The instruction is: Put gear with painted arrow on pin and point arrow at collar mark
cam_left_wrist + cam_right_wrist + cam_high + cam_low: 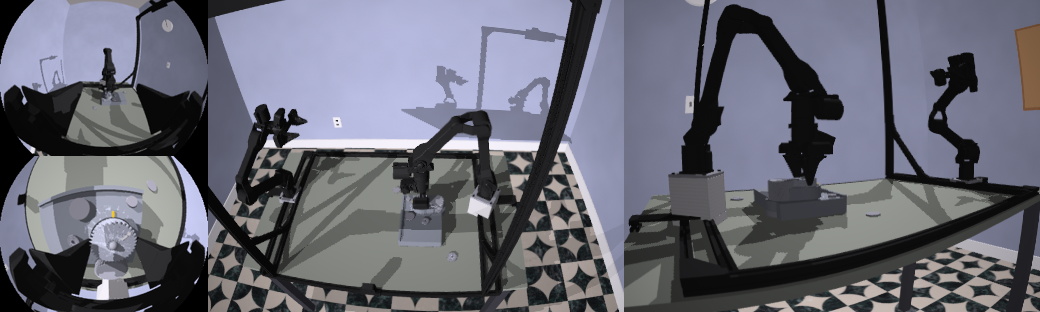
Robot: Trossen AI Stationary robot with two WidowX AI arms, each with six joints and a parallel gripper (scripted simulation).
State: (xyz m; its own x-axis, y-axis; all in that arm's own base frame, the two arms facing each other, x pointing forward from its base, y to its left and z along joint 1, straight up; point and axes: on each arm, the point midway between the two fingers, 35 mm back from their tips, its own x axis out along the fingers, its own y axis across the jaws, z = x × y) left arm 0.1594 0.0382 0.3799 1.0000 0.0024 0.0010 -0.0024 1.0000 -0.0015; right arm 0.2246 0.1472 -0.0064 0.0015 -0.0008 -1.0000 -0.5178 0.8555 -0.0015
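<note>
The light grey toothed gear lies 30 mm below my right hand.
</note>
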